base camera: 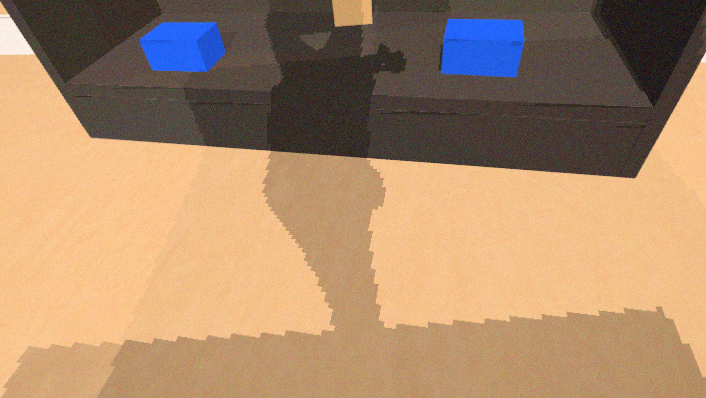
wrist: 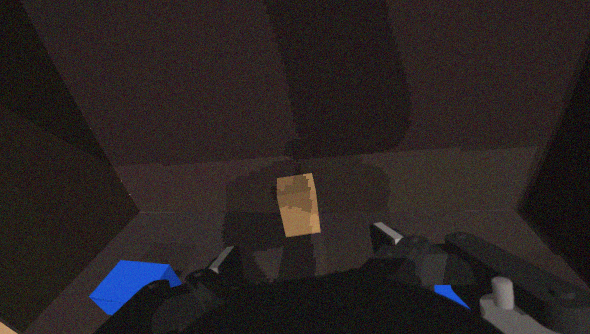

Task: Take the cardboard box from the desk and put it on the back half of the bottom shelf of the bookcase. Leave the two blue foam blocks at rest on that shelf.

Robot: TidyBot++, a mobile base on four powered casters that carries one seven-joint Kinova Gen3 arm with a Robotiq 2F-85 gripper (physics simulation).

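Note:
The cardboard box stands upright on the back part of the bottom shelf, close to the back panel, between the two blue foam blocks; its top is cut off in the base camera view. The left blue block and the right blue block rest on the shelf nearer its front edge. The right one is mostly hidden by the gripper in the wrist view. My gripper is open and empty, apart from the box, with the box beyond its fingertips. The gripper does not show in the base camera view.
The dark bookcase's side walls rise on both sides of the shelf, and its back panel stands behind the box. The wooden floor lies in front of the bookcase, with the robot's shadow across it. The desk does not show.

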